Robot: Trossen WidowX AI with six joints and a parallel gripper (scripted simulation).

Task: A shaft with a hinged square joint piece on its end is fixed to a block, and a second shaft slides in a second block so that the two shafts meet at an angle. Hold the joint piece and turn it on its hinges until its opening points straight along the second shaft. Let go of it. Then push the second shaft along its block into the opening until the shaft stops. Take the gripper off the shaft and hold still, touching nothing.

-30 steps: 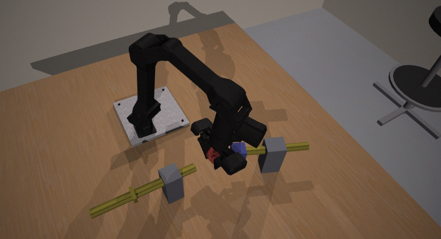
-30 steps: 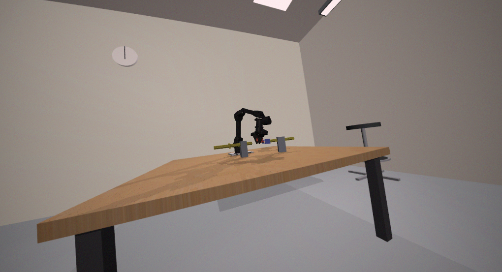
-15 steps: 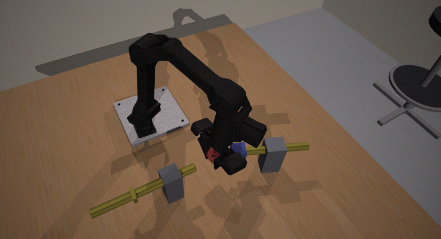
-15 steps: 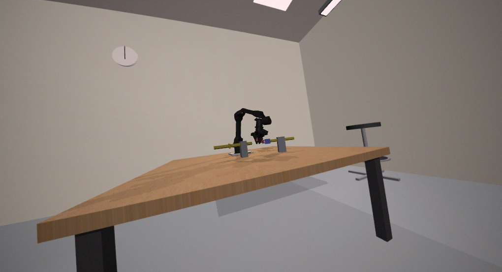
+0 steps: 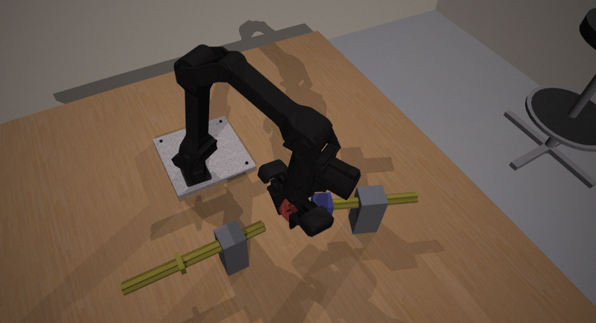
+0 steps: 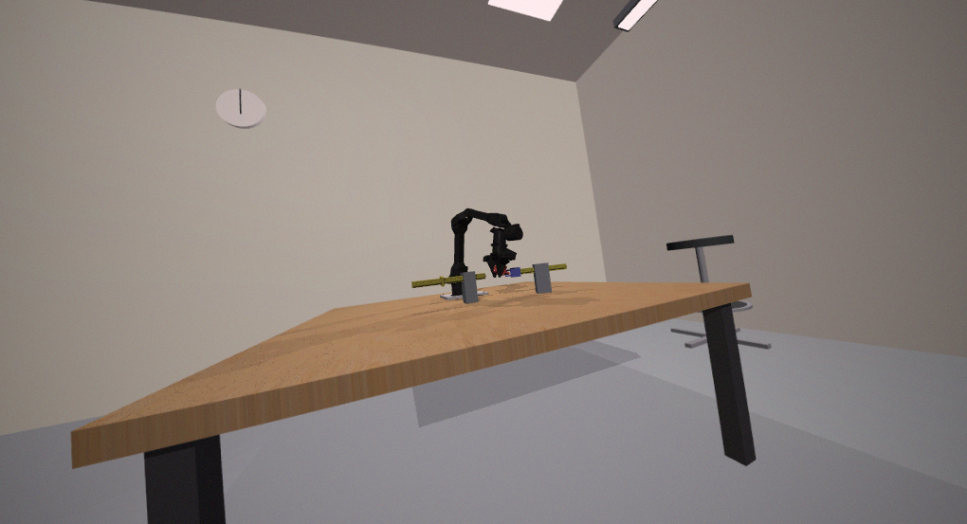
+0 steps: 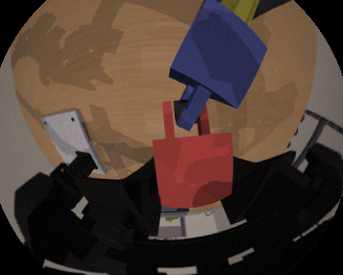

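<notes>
My gripper tip is 3 cm below the red joint piece and 2 cm to the right of it.
</notes>
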